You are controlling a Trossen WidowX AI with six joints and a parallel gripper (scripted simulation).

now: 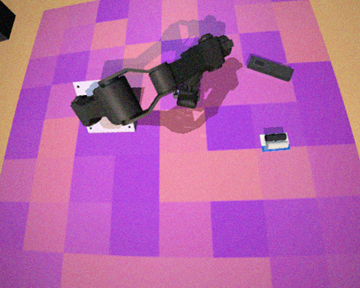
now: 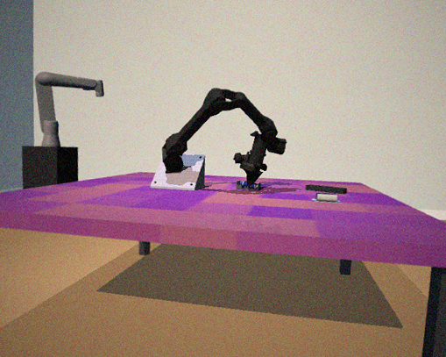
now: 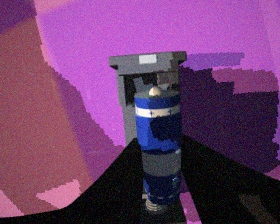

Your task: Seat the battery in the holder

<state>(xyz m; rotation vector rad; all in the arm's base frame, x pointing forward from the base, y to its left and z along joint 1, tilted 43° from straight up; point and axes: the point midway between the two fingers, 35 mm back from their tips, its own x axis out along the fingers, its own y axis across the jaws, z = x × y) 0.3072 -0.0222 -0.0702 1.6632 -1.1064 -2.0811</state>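
Now: the battery 10 mm above my gripper tip. The rest, counted from my gripper tip: black bar 320 mm ahead, 60 mm to the left.
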